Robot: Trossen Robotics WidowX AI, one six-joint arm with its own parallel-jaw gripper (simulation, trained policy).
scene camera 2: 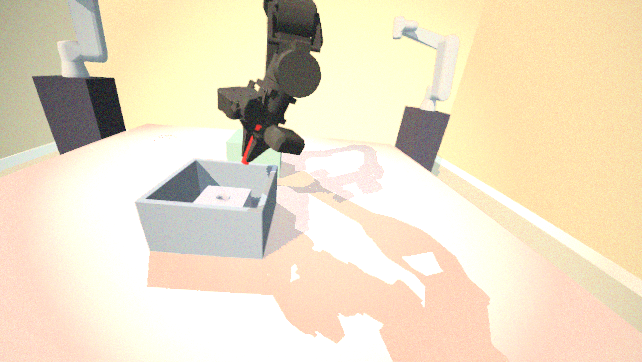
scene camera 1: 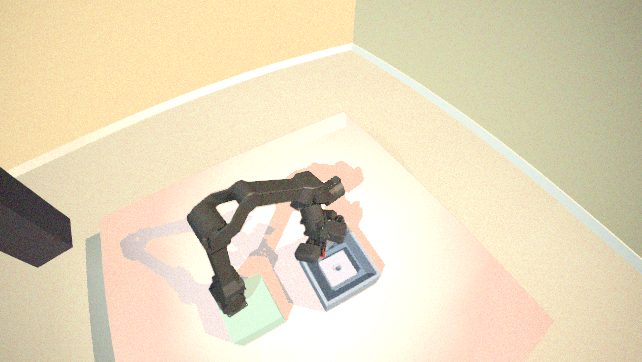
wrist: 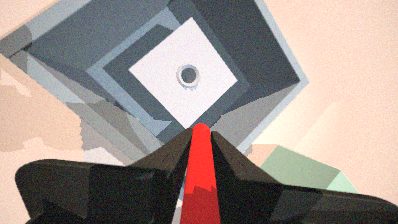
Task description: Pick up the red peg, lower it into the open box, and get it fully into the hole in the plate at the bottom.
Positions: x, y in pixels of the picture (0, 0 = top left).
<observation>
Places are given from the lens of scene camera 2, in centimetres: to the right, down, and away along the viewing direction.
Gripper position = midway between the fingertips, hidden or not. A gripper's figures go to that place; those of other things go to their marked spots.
my gripper (scene camera 2: 245, 159): -15, -4, 42
grey box (scene camera 2: 172, 223): -23, 7, 32
</observation>
